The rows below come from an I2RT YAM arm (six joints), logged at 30 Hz.
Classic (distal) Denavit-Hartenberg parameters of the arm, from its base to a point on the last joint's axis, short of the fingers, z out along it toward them. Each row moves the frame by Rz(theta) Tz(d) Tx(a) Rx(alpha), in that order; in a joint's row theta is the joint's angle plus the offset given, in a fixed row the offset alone. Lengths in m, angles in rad.
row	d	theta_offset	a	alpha
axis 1	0.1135	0	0.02	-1.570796
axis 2	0	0	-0.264	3.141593
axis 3	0	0.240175	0.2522	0
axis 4	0	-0.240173	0.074	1.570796
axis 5	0	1.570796	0	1.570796
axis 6	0.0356	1.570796	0	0
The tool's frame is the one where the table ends.
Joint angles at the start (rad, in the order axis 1, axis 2, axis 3, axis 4, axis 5, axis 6):
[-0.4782 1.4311 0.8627 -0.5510 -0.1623 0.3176]
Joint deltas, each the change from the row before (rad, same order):
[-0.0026 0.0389 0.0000 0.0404 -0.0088 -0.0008]
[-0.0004 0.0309 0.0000 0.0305 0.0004 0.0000]
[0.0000 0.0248 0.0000 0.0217 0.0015 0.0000]
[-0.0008 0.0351 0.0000 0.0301 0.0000 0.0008]
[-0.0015 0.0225 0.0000 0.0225 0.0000 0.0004]
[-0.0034 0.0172 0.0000 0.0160 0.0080 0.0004]
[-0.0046 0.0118 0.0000 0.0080 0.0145 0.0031]
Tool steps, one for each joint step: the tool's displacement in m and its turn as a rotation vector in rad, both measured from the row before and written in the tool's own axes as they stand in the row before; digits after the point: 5 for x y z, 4 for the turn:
[-0.00335 -0.00105 0.00993 -0.0079 0.0006 0.0013]
[-0.00217 -0.00088 0.00802 0.0007 0.0001 0.0004]
[-0.00127 -0.00082 0.00649 0.0024 0.0024 0.0005]
[-0.00155 -0.00139 0.00919 0.0018 0.0045 0.0024]
[-0.00128 -0.00110 0.00587 0.0005 -0.0004 0.0017]
[-0.00108 -0.00181 0.00439 0.0092 -0.0023 0.0036]
[-0.00070 -0.00227 0.00292 0.0166 -0.0022 0.0078]

